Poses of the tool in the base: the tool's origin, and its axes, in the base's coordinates. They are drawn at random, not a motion.
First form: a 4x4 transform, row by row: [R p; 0 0 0 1], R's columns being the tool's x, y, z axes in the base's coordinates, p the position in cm. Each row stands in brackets.
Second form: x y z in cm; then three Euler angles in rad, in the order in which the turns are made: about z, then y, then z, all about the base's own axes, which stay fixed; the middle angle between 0 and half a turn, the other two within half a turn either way. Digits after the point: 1 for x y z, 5 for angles.
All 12 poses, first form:
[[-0.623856 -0.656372 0.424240 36.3], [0.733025 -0.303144 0.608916 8.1], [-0.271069 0.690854 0.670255 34.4], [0 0 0 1]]
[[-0.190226 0.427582 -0.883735 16.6], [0.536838 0.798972 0.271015 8.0], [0.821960 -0.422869 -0.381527 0.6], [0 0 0 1]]
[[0.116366 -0.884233 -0.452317 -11.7], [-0.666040 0.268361 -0.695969 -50.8], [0.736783 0.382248 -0.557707 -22.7], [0 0 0 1]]
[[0.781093 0.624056 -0.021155 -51.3], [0.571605 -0.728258 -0.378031 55.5], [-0.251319 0.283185 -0.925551 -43.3], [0 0 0 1]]
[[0.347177 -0.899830 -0.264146 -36.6], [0.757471 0.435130 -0.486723 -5.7], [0.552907 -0.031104 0.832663 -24.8], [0 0 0 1]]
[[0.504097 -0.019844 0.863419 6.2], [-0.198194 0.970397 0.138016 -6.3], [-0.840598 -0.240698 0.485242 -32.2], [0 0 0 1]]
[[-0.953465 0.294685 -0.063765 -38.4], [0.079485 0.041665 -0.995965 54.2], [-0.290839 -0.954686 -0.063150 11.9], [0 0 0 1]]
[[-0.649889 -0.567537 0.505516 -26.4], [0.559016 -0.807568 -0.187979 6.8], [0.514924 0.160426 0.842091 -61.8], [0 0 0 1]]
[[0.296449 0.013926 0.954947 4.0], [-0.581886 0.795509 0.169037 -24.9], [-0.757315 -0.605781 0.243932 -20.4], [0 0 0 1]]
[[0.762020 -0.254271 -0.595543 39.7], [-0.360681 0.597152 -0.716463 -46.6], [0.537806 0.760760 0.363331 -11.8], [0 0 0 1]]
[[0.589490 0.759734 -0.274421 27.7], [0.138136 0.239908 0.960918 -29.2], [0.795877 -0.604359 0.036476 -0.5], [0 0 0 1]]
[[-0.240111 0.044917 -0.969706 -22.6], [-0.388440 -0.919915 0.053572 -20.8], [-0.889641 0.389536 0.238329 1.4], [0 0 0 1]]
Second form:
36.3 8.1 34.4 1.19689 0.83624 0.96228
16.6 8.0 0.6 -2.66644 1.96224 2.84403
-11.7 -50.8 -22.7 2.66301 2.16242 -2.14711
-51.3 55.5 -43.3 0.84495 2.75329 -1.62670
-36.6 -5.7 -24.8 -3.08540 0.58690 -2.06802
6.2 -6.3 -32.2 -0.27888 1.06416 0.15851
-38.4 54.2 11.9 -1.27508 1.63399 -1.63473
-26.4 6.8 -61.8 2.83957 0.56965 -0.35601
4.0 -24.9 -20.4 -0.67468 1.32438 0.17520
39.7 -46.6 -11.8 2.18616 1.19896 -2.26429
27.7 -29.2 -0.5 -2.49213 1.53431 1.84897
-22.6 -20.8 1.4 0.41271 1.33015 3.08640

